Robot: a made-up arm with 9 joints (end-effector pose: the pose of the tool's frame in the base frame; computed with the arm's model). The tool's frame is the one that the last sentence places. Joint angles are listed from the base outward.
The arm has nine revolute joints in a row. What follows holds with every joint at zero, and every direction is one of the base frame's. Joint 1 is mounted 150.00 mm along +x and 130.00 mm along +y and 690.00 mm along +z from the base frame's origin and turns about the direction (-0.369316, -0.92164, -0.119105). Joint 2 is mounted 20.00 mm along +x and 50.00 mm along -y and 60.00 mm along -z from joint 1 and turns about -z. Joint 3 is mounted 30.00 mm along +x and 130.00 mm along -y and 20.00 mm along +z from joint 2 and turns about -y. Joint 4 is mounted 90.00 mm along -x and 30.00 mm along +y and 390.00 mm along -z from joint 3 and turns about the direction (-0.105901, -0.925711, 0.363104). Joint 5 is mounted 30.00 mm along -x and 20.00 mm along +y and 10.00 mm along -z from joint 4 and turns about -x. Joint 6 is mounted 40.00 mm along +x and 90.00 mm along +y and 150.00 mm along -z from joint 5 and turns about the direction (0.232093, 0.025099, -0.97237). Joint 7 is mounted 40.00 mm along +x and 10.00 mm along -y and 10.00 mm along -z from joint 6 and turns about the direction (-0.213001, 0.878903, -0.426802). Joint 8 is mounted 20.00 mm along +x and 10.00 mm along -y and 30.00 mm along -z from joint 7 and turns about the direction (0.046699, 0.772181, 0.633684). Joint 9 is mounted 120.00 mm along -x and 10.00 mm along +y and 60.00 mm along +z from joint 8 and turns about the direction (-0.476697, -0.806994, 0.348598). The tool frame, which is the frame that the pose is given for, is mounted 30.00 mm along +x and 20.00 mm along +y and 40.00 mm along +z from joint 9; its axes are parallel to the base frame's.
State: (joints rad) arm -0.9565 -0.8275 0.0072 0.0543 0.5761 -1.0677 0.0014 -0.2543 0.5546
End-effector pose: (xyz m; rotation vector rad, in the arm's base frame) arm -0.2992 0.0967 0.2773 0.5768 -0.6527 1.8961
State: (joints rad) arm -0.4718 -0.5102 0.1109 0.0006 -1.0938 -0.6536 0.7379 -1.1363 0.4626
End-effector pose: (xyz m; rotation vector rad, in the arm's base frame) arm -0.1401 0.2334 0.4175 0.5820 -0.2540 -0.0340
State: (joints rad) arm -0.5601 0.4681 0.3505 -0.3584 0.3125 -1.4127 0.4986 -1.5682 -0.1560
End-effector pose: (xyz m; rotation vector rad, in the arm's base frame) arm -0.1724 0.1741 0.0722 -0.2519 -0.3219 0.0265
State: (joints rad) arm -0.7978 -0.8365 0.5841 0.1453 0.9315 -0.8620 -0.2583 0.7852 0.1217
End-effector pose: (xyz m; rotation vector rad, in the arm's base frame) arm 0.0095 0.3900 0.2215 -0.7790 -0.0662 1.8692
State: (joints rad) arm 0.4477 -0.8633 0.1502 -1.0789 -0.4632 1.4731 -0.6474 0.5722 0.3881
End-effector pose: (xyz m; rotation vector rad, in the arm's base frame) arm 0.2869 0.0597 0.2861 -0.2257 0.0837 -0.5361
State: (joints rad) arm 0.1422 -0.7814 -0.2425 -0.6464 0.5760 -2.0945 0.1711 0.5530 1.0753
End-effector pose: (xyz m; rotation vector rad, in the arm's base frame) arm 0.0792 -0.1011 0.2373 -0.4477 -0.8727 -2.6054
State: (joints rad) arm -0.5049 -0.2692 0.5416 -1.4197 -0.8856 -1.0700 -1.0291 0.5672 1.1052
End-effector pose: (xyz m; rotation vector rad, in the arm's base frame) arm 0.0729 0.2521 0.1740 1.0132 -1.4592 0.1217
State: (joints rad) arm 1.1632 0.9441 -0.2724 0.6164 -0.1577 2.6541 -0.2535 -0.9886 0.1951
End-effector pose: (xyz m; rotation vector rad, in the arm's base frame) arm 0.5766 -0.0883 0.4829 -1.0860 -0.1640 2.1725
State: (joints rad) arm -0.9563 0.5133 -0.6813 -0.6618 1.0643 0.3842 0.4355 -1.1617 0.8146
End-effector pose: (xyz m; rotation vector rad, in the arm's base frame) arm -0.4807 0.2341 0.8826 -1.2587 0.6842 1.2468
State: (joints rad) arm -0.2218 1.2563 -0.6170 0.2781 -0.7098 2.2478 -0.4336 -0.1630 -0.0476
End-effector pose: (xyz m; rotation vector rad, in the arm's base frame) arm 0.1081 0.3839 0.3858 -0.1460 -0.6019 2.6724
